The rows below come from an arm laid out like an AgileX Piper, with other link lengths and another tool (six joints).
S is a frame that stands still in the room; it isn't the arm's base.
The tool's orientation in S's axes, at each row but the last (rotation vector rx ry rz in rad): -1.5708, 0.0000, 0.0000; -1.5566, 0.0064, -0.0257; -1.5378, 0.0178, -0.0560; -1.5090, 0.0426, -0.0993; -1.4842, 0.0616, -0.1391; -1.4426, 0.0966, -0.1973; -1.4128, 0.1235, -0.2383; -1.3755, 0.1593, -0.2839; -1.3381, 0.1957, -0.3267; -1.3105, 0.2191, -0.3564; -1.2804, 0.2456, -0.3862; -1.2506, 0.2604, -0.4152
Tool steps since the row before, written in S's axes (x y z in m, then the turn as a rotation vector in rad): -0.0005, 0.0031, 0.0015, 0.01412, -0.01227, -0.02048; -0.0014, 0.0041, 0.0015, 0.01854, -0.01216, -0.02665; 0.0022, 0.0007, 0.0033, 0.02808, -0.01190, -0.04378; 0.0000, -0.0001, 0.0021, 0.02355, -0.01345, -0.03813; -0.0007, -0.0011, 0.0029, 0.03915, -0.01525, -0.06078; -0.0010, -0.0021, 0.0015, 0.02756, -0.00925, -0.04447; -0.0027, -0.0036, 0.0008, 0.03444, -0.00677, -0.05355; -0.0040, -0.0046, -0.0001, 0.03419, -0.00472, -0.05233; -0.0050, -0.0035, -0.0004, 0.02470, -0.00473, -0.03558; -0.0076, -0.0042, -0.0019, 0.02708, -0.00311, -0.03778; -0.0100, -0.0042, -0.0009, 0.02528, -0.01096, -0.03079; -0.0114, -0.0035, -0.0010, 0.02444, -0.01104, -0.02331
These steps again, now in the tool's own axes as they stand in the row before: -0.0005, -0.0015, 0.0031, 0.01412, 0.02048, -0.01227; -0.0015, -0.0015, 0.0041, 0.01846, 0.02671, -0.01216; 0.0022, -0.0032, 0.0009, 0.02757, 0.04407, -0.01202; 0.0001, -0.0021, 0.0000, 0.02339, 0.03817, -0.01362; -0.0004, -0.0030, -0.0009, 0.03808, 0.06142, -0.01539; -0.0005, -0.0018, -0.0020, 0.02643, 0.04508, -0.00960; -0.0017, -0.0015, -0.0039, 0.03200, 0.05500, -0.00708; -0.0025, -0.0011, -0.0055, 0.03123, 0.05412, -0.00498; -0.0035, -0.0009, -0.0049, 0.02312, 0.03668, -0.00431; -0.0055, -0.0001, -0.0070, 0.02462, 0.03947, -0.00255; -0.0074, -0.0016, -0.0078, 0.02646, 0.03064, -0.00825; -0.0087, -0.0018, -0.0080, 0.02600, 0.02336, -0.00642
